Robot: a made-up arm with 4 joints.
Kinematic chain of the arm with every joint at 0, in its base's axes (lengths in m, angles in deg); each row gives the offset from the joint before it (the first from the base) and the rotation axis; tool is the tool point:
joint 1: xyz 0 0 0.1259 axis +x
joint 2: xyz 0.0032 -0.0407 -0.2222 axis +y
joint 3: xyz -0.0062 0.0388 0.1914 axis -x
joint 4: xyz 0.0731 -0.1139 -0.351 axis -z
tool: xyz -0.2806 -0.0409 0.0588
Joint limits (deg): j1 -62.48..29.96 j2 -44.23..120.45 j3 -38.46..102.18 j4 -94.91..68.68
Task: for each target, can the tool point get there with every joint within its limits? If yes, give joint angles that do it. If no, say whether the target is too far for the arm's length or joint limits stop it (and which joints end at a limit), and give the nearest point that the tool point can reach.
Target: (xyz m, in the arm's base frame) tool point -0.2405 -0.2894 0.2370
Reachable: yes | joints -36.77 -12.08 79.20 21.28
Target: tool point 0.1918 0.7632 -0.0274
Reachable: no: joint limits stop it (at a limit: joint 2, joint 3, joint 4) | nearest point 0.0792 0.3304 0.0595 | short by 0.456 m
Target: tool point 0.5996 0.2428 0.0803
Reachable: no: joint limits stop it (at a limit: joint 1, joint 3) | nearest point 0.5335 0.0371 0.3751 | short by 0.365 m
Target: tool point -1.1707 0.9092 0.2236
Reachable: no: too far | nearest point -0.4193 0.1355 0.4266 | short by 1.097 m
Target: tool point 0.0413 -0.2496 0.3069
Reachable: yes | joints -28.16 62.14 66.58 13.30
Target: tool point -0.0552 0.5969 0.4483
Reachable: no: joint limits stop it (at a limit: joint 1, joint 3) | nearest point -0.0387 0.2818 0.5031 | short by 0.320 m
